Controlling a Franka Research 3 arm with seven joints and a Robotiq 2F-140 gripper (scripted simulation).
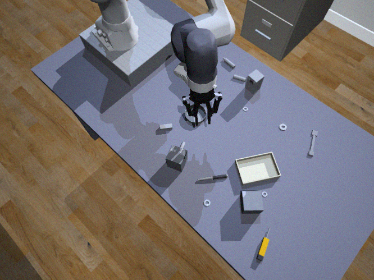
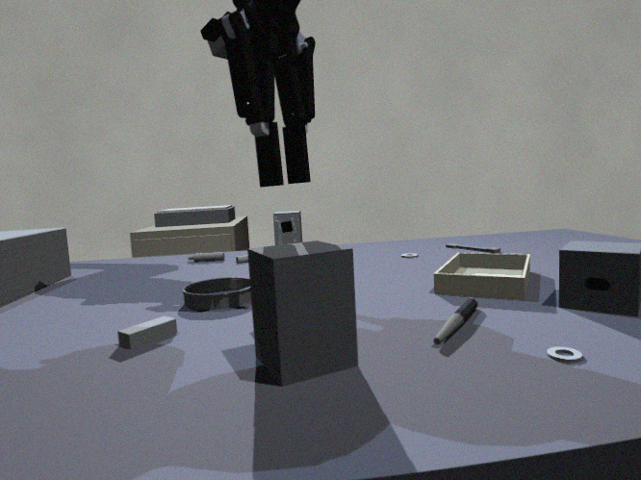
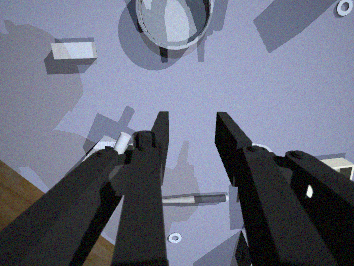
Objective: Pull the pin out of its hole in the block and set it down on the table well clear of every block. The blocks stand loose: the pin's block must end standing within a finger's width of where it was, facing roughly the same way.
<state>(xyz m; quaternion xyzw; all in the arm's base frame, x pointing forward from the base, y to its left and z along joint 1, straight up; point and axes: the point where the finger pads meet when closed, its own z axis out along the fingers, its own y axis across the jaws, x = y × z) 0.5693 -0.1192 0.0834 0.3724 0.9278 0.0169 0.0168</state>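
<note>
Now: hand 17 cm above the small bar, 14 cm past it and 6 cm to the left of it. From my hand the other things lie so: round dish 16 cm below, 9 cm behind, 7 cm to the left; washer 20 cm to the right, 19 cm ahead, 17 cm below; cream tray 26 cm ahead, 16 cm below, 3 cm to the left.
</note>
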